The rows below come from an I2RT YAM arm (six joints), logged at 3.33 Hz.
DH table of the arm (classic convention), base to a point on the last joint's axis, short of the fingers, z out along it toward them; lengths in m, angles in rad. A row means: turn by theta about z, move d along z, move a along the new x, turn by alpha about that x. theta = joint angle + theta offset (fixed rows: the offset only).
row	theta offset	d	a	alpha
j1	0	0.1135	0.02	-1.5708
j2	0	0	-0.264	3.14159
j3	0.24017	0	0.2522	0
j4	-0.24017	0	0.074	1.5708
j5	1.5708	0	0	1.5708
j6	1.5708	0.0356	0	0
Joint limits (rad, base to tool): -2.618..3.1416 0..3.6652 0..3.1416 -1.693..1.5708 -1.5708..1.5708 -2.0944..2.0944
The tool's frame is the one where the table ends.
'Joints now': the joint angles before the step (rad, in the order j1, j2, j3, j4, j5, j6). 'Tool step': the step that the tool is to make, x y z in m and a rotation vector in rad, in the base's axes. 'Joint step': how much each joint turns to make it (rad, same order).
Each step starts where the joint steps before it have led.
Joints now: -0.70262 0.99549 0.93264 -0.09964 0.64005 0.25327
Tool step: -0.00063 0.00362 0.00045 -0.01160 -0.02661 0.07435
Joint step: 0.00085 -0.02106 -0.01816 0.02670 -0.07393 -0.00313
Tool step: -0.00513 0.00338 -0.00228 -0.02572 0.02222 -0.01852
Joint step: -0.00031 -0.02757 -0.02854 0.02112 0.02224 -0.03759
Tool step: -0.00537 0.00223 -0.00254 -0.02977 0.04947 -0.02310
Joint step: -0.00507 -0.02470 -0.02680 0.01967 0.02362 -0.06369
